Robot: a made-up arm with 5 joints. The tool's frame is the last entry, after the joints.
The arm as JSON. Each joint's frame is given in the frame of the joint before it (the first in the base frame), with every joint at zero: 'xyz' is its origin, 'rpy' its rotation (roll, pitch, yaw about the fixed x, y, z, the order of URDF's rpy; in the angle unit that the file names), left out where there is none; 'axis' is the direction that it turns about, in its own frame. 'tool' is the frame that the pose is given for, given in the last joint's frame.
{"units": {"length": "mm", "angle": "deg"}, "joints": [
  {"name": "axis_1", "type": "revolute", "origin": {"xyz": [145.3, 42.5, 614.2], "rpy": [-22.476, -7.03, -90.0]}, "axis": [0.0, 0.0, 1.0]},
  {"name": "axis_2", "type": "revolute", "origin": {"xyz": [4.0, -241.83, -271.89], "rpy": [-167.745, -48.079, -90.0]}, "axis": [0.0, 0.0, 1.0]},
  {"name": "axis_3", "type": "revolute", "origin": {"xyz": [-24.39, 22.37, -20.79], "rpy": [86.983, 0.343, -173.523]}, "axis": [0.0, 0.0, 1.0]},
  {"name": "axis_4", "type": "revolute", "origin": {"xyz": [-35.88, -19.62, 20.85], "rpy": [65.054, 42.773, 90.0]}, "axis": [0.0, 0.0, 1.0]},
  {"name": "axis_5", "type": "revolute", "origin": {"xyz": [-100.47, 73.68, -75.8], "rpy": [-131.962, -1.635, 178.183]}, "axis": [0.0, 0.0, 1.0]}
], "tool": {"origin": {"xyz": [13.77, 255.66, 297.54], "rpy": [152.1, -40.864, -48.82]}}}
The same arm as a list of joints. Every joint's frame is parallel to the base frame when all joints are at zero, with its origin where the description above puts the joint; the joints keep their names.
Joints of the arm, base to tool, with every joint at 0 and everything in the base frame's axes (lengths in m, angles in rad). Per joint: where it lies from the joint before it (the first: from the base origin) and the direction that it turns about. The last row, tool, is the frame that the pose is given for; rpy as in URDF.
axis_1: axis 0.382297 0.113099 0.917092 xyz 0.1453 0.0425 0.6142
axis_2: axis -0.921471 -0.250492 -0.296891 xyz -0.3274 -0.0234 -0.1571
axis_3: axis -0.2095 0.927501 -0.3096 xyz 0.0228 0.0239 -0.0209
axis_4: axis -z xyz 0.0006 0.0332 0.0317
axis_5: axis 0.654206 -0.353903 0.668406 xyz -0.0099 0.1242 0.0758
tool: xyz 0.056 -0.0035 0.3885 rpy 3.1416 0 0

